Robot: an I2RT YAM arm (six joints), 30 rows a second.
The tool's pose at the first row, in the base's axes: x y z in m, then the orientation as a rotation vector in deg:
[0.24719, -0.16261, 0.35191, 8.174, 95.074, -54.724]
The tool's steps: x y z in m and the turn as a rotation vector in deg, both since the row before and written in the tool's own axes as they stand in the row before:
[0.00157, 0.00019, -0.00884, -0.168, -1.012, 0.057]
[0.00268, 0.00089, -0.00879, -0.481, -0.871, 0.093]
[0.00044, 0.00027, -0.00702, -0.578, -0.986, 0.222]
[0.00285, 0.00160, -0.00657, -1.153, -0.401, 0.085]
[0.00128, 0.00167, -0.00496, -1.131, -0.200, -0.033]
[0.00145, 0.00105, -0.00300, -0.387, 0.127, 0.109]
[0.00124, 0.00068, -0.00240, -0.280, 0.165, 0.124]
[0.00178, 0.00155, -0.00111, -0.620, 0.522, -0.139]
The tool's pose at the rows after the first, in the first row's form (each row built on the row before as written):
[0.24003, -0.15736, 0.35055, 7.604, 94.210, -54.468]
[0.23289, -0.15221, 0.34775, 6.923, 93.609, -53.933]
[0.22743, -0.14781, 0.34714, 6.227, 92.919, -53.211]
[0.22227, -0.14387, 0.34373, 5.308, 93.046, -52.168]
[0.21880, -0.14029, 0.34169, 4.404, 93.363, -51.248]
[0.21648, -0.13841, 0.33987, 4.282, 93.631, -50.858]
[0.21451, -0.13706, 0.33844, 4.263, 93.885, -50.548]
[0.21387, -0.13605, 0.33612, 3.956, 94.660, -50.188]

